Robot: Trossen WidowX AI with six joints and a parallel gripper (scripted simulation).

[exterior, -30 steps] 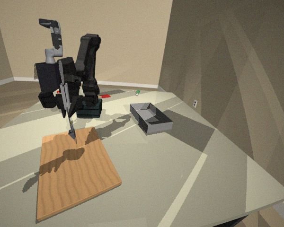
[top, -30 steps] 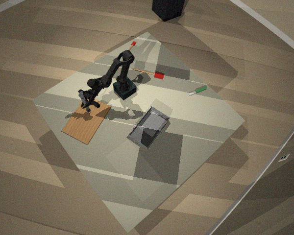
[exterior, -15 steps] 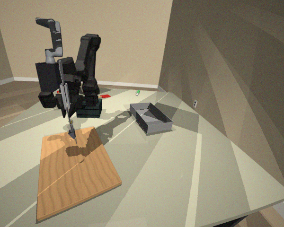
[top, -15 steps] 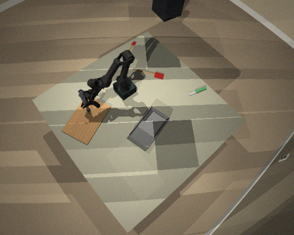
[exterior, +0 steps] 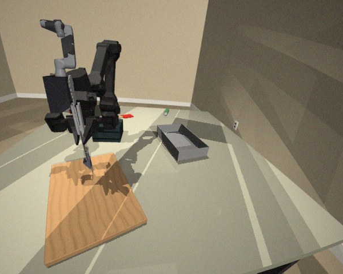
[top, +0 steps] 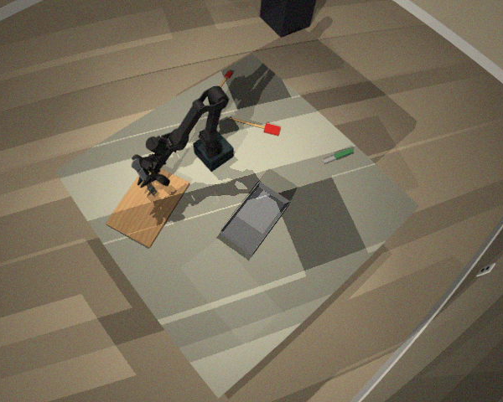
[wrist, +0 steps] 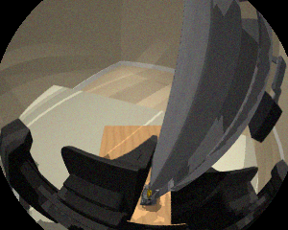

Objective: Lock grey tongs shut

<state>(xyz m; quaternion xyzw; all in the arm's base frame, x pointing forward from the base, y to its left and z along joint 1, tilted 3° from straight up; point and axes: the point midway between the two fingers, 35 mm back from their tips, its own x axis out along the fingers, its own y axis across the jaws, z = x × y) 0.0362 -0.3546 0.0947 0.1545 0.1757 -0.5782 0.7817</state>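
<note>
My gripper tip is now 180 mm above the wooden board and 10 mm to the right of it. Round my gripper tip: grey roasting tin 380 mm to the left, 330 mm ahead, 160 mm below; then red spatula 690 mm to the left, 180 mm below, 100 mm behind.
</note>
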